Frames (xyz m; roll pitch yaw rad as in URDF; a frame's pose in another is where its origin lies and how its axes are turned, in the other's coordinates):
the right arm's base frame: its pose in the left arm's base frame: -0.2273 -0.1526 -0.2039 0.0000 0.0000 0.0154
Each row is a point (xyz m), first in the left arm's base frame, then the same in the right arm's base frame.
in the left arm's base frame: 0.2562 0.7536 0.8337
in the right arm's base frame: 0.4974 0.8986 1.0376
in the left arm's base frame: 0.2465 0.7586 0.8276
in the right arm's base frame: 0.4878 0.9038 1.0315
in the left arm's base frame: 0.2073 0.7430 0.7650
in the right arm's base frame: 0.4483 0.8888 0.9689
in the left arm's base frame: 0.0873 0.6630 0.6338
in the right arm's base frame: 0.3271 0.8107 0.8377
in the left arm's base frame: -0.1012 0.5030 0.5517
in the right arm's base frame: 0.1362 0.6536 0.7556
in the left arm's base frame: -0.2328 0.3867 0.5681
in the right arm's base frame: 0.0028 0.5393 0.7720
